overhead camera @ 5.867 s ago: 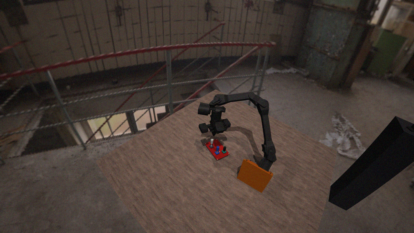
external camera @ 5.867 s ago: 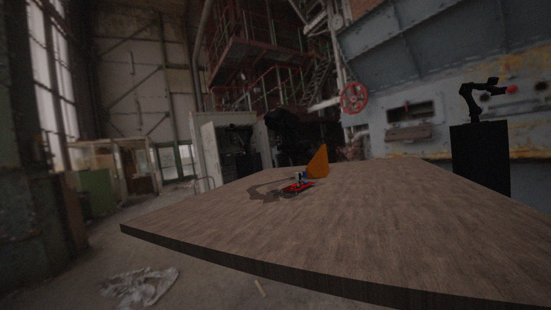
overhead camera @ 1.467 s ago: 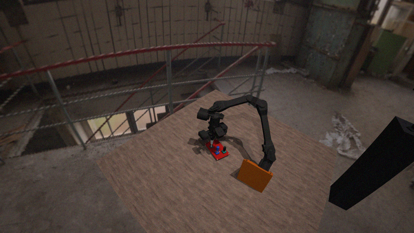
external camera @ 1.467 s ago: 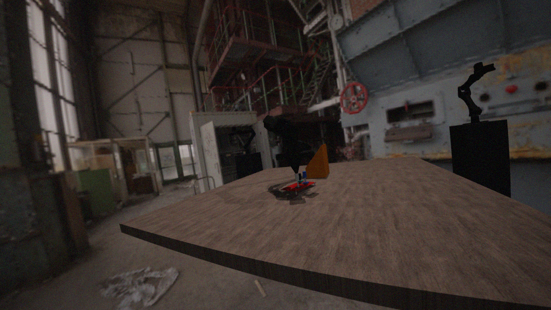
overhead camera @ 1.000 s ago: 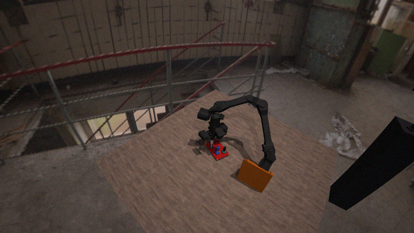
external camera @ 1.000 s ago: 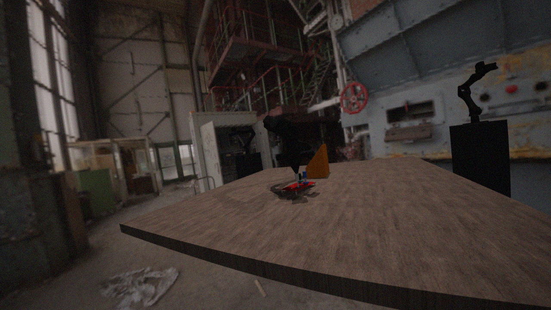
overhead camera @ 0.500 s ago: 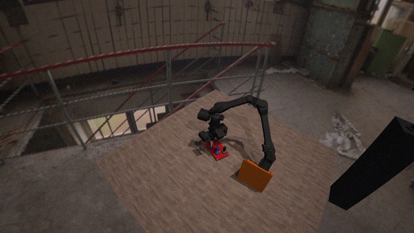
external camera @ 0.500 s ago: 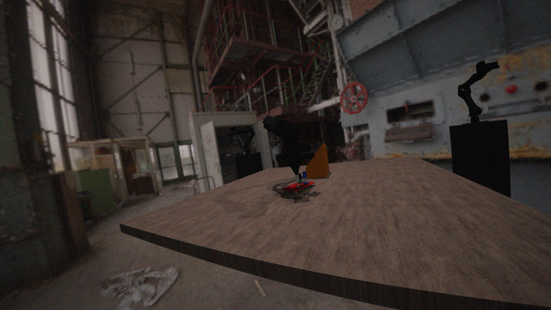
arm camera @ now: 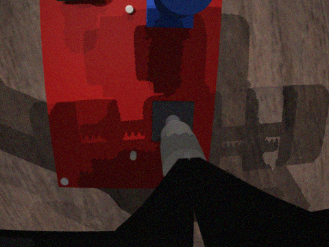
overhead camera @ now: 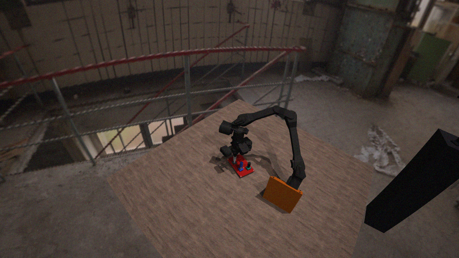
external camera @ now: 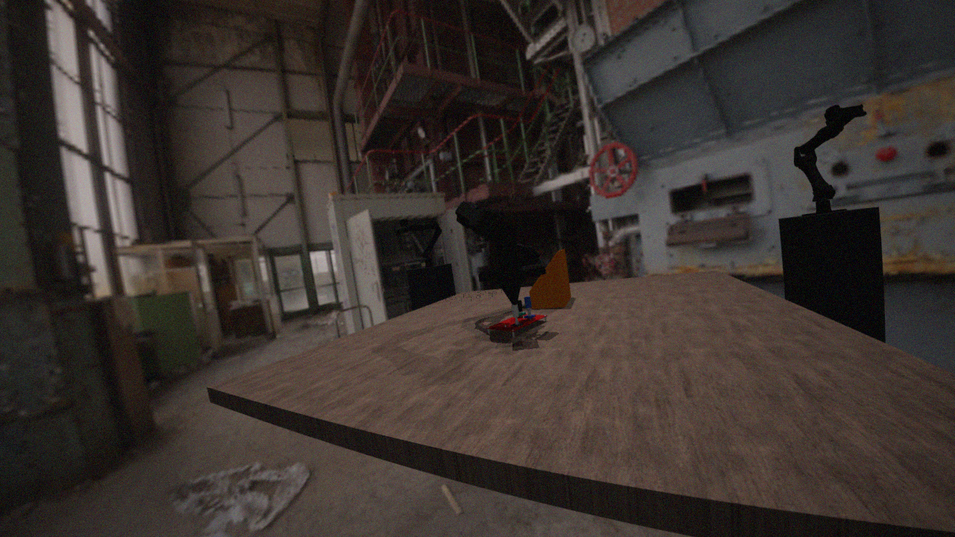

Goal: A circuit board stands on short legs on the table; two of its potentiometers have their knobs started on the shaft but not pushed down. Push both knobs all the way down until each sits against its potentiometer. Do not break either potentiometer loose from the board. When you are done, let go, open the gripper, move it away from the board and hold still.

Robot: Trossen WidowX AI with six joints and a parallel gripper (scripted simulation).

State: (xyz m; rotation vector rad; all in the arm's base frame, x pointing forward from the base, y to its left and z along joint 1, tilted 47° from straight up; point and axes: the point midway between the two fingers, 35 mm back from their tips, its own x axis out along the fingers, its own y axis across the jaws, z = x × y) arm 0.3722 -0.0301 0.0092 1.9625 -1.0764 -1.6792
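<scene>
Right now the black knob is 90 mm behind my gripper tip, 30 mm below it and 20 mm to the right of it. Round my gripper tip: pale knob (10 mm below); green potentiometer (90 mm behind, 30 mm below, 20 mm to the right).
</scene>
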